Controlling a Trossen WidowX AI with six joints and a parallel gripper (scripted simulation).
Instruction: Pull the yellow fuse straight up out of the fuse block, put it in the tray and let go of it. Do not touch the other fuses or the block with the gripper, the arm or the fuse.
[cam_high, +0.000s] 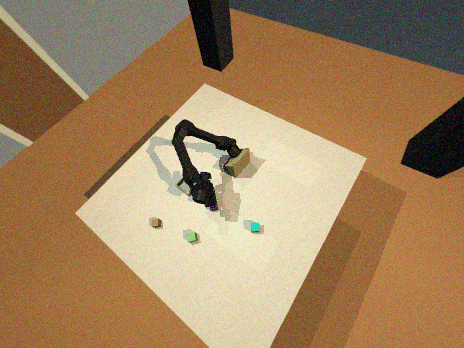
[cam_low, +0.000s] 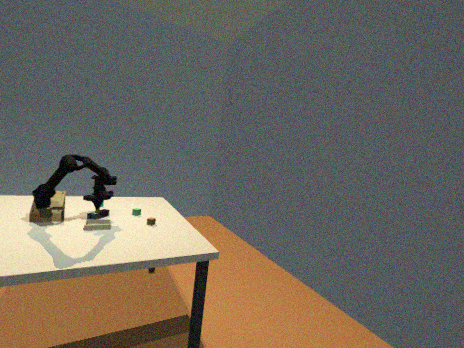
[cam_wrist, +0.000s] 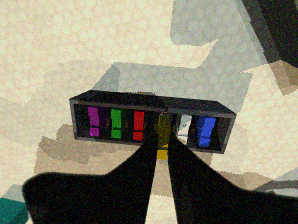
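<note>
The tray lies 18 cm to the right of my gripper tip and 5 cm below it. The rest, counted from my gripper tip: yellow fuse: 1 cm below.
</note>
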